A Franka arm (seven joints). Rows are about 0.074 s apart.
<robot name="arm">
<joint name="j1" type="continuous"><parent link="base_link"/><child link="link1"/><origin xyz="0.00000 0.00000 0.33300" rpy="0.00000 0.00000 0.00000"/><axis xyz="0 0 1"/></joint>
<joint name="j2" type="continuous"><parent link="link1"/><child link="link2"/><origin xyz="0.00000 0.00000 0.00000" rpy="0.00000 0.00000 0.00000"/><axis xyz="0 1 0"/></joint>
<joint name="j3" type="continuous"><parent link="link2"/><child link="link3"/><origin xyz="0.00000 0.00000 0.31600" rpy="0.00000 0.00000 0.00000"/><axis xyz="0 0 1"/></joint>
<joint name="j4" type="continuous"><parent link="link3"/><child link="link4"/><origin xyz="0.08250 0.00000 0.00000" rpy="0.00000 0.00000 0.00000"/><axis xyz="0 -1 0"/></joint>
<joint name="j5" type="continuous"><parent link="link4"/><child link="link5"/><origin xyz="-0.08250 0.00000 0.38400" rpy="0.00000 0.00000 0.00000"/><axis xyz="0 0 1"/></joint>
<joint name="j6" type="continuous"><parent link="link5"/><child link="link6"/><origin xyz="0.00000 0.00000 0.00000" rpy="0.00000 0.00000 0.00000"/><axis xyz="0 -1 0"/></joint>
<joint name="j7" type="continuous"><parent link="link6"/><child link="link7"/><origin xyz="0.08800 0.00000 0.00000" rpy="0.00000 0.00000 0.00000"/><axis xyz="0 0 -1"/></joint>
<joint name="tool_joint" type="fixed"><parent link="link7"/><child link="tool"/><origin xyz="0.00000 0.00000 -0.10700" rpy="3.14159 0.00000 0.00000"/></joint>
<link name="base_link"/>
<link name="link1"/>
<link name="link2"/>
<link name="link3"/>
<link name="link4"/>
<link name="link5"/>
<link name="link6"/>
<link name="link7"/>
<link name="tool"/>
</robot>
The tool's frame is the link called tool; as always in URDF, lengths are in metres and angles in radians. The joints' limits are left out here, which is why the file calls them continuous.
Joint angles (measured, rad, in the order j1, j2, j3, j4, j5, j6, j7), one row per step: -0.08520, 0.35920, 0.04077, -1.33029, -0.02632, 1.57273, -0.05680; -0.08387, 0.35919, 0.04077, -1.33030, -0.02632, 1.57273, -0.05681; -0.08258, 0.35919, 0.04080, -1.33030, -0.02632, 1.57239, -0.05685; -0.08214, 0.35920, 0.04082, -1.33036, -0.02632, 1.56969, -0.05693; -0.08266, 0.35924, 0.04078, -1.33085, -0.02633, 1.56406, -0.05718; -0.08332, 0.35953, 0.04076, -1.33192, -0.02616, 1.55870, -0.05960; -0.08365, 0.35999, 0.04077, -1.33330, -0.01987, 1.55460, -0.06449; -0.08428, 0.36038, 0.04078, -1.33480, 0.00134, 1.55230, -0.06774; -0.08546, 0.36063, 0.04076, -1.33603, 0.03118, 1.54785, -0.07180; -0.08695, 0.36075, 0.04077, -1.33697, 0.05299, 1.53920, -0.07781; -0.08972, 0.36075, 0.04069, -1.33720, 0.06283, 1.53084, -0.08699
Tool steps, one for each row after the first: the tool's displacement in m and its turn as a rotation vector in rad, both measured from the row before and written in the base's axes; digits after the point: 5 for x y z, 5 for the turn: 0.00004, 0.00087, 0.00000, 0.00000, 0.00000, 0.00134; 0.00001, 0.00086, -0.00003, 0.00003, 0.00034, 0.00135; -0.00030, 0.00031, -0.00024, 0.00013, 0.00277, 0.00051; -0.00071, -0.00034, -0.00067, 0.00026, 0.00616, -0.00037; -0.00068, -0.00039, -0.00108, 0.00077, 0.00672, 0.00165; -0.00049, 0.00050, -0.00124, 0.00718, 0.00567, 0.00375; -0.00024, 0.00192, -0.00110, 0.02169, 0.00322, 0.00003; -0.00046, 0.00251, -0.00095, 0.03045, 0.00444, -0.00075; -0.00100, 0.00151, -0.00099, 0.02303, 0.00830, 0.00221; -0.00104, -0.00066, -0.00061, 0.01166, 0.00735, 0.00555
